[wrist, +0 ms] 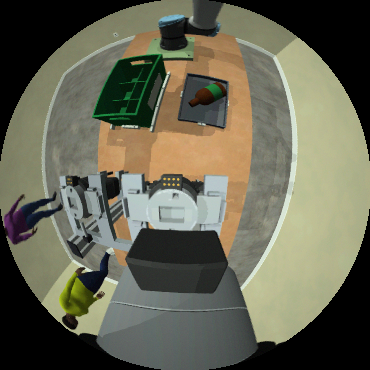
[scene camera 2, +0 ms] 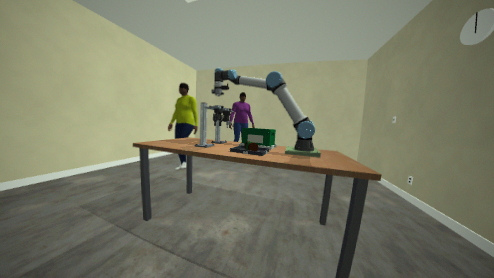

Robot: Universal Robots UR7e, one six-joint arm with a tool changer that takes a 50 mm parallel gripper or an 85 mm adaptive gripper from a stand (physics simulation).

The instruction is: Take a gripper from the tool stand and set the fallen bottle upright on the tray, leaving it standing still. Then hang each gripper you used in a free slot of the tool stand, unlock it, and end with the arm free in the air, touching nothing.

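Places are measured from the arm's base along level axes (x ahead, y left, z up), in millimetres.
Pixels of known places: hand, its tool point: (scene camera 2: 218, 94); arm's base, origin of its link: (wrist: 173, 43) (scene camera 2: 304, 149).
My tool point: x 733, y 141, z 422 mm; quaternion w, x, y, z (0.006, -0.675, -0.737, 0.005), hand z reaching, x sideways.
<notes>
Ahead of a thing's pixels: the offset from my tool point to its top centre. "pt": to the spot under its first point. Level surfaces: height alone.
The brown bottle with a green band @[dy +50, dx -328, dz -374 mm] (scene camera 2: 253, 147) (wrist: 210, 94) lies on its side on the dark tray @[dy +50, dx -337, dz -428 mm] (scene camera 2: 237, 150) (wrist: 192, 116). The arm's bare tool flange (scene camera 2: 218, 92) is in the air above the tool stand (scene camera 2: 203, 125) (wrist: 121, 244), with a gap below it and no gripper on it. In the wrist view, the round top plate of a hanging gripper (wrist: 172, 204) is in front of the flange, in a forked slot. A second hanging gripper's plate @[pt dy -197, dx +23, dz -106 mm] (wrist: 75, 202) is to its left. The fingers of the hanging grippers are too small or hidden to judge.
A green crate @[dy -233, dx -320, dz -278 mm] (scene camera 2: 270, 137) (wrist: 150, 111) stands beside the tray. The robot's base (scene camera 2: 304, 145) (wrist: 173, 42) is at the far end of the table @[dz -453 mm] (scene camera 2: 350, 167) (wrist: 180, 150). A person in yellow (scene camera 2: 186, 110) (wrist: 80, 295) and one in purple (scene camera 2: 242, 112) (wrist: 17, 225) are beyond the stand.
</notes>
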